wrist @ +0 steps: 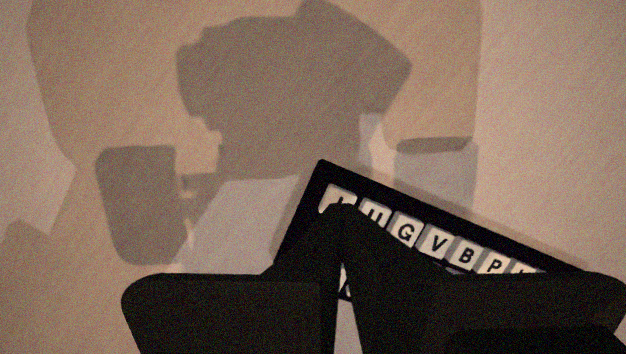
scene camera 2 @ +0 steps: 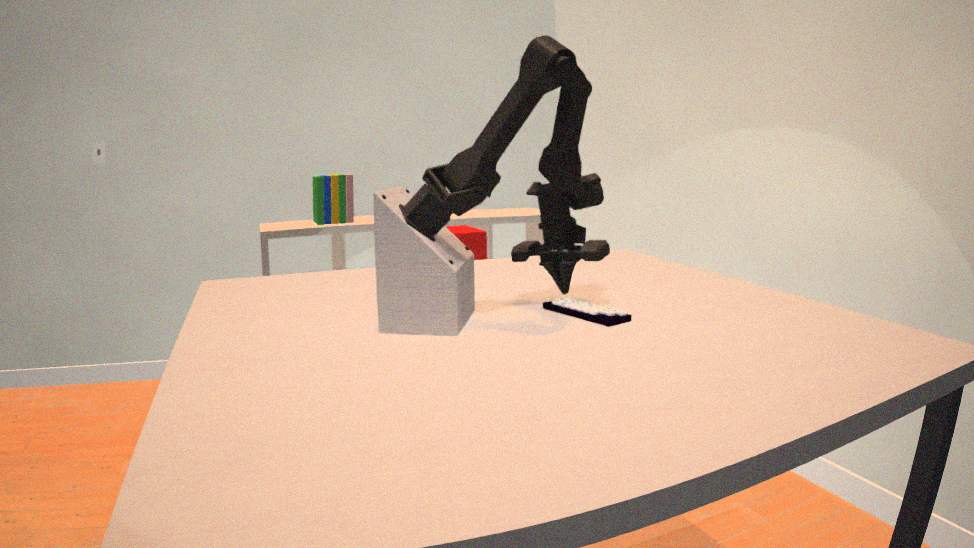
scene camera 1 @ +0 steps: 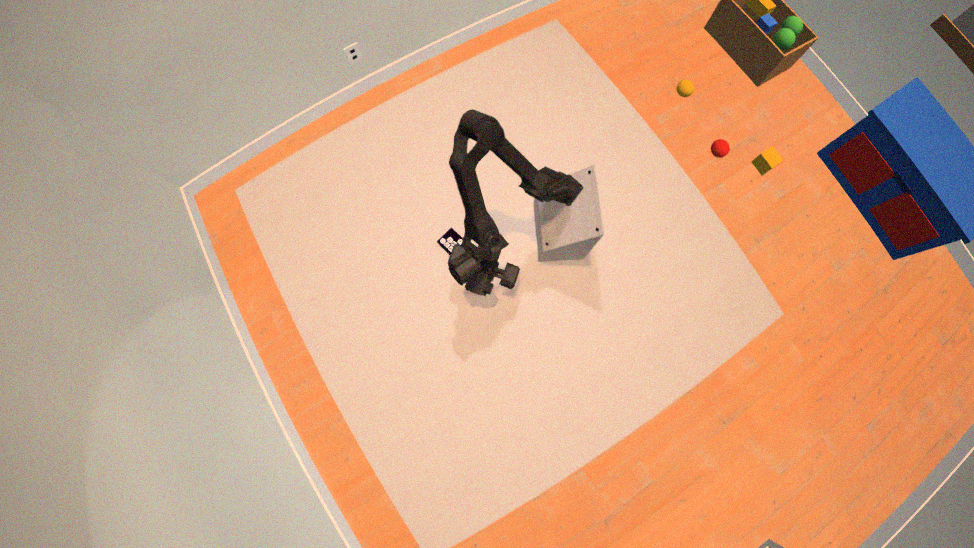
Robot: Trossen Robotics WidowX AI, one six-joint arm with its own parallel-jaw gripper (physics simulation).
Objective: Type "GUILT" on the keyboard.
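Frame: origin at the arm's base, x right, y ahead, z up, level; metres.
Seen in the pictures: gripper, fingertip midpoint: [wrist: 340, 213] [scene camera 2: 565, 293]; arm's base, origin of the base link: [scene camera 2: 415, 223] [scene camera 1: 569, 190].
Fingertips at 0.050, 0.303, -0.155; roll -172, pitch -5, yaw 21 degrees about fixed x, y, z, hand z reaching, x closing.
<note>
Pixels of each thing's top centre, then the offset from my fingertips to it, as dx, dy, dz. Level surfaces: height alone.
- keyboard, middle of its top: [wrist: 462, 289] [scene camera 2: 586, 305] [scene camera 1: 465, 254] +0.076, -0.021, -0.008
- I key, middle of its top: [wrist: 338, 204] +0.000, +0.001, -0.008
- G key, middle of its top: [wrist: 406, 231] +0.034, -0.001, -0.008
- V key, middle of its top: [wrist: 437, 244] +0.051, -0.002, -0.008
- B key, middle of its top: [wrist: 466, 255] +0.069, -0.003, -0.008
- P key, middle of its top: [wrist: 494, 266] +0.086, -0.004, -0.008
- table, its level: dz -0.026
The keyboard [scene camera 1: 448, 239] [scene camera 2: 589, 313] [wrist: 400, 201] is a small black slab with white letter keys, flat on the table. My gripper [scene camera 2: 563, 291] [wrist: 340, 213] is shut and empty, pointing down. Its tip is over the keyboard's end beside the arm's shadow and covers part of the I key [wrist: 334, 196] in the wrist view. The G key [wrist: 406, 231], V key [wrist: 438, 244], B key [wrist: 465, 256] and P key [wrist: 494, 265] show to the right. The fingers hide most other keys; U, L and T cannot be read. Contact with a key cannot be told.
The grey arm base [scene camera 1: 568, 221] [scene camera 2: 415, 279] stands on the table [scene camera 1: 544, 395] [scene camera 2: 408, 408] near the keyboard. Behind the table in scene camera 2 are upright books [scene camera 2: 333, 199] and a red box [scene camera 2: 471, 241]. A red ball [scene camera 1: 719, 147] and a yellow ball [scene camera 1: 685, 87] lie on the floor.
</note>
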